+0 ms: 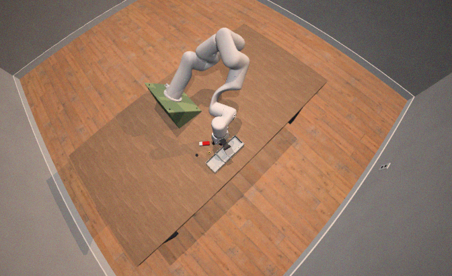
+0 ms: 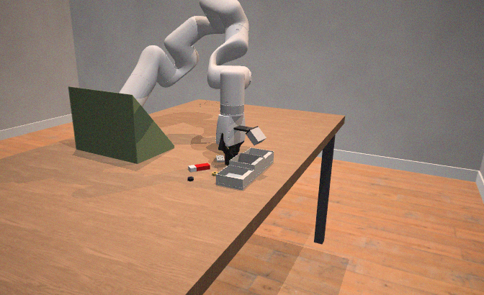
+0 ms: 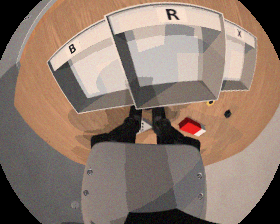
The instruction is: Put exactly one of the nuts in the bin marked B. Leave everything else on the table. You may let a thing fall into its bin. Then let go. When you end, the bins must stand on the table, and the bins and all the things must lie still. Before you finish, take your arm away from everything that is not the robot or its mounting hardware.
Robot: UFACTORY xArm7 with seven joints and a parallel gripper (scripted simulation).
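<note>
My gripper is now 5 cm past the white die, 3 cm to the right of it and 2 cm above it. Also, from my hand: yellow nut: 1 cm behind, 10 cm to the right, 2 cm below.
</note>
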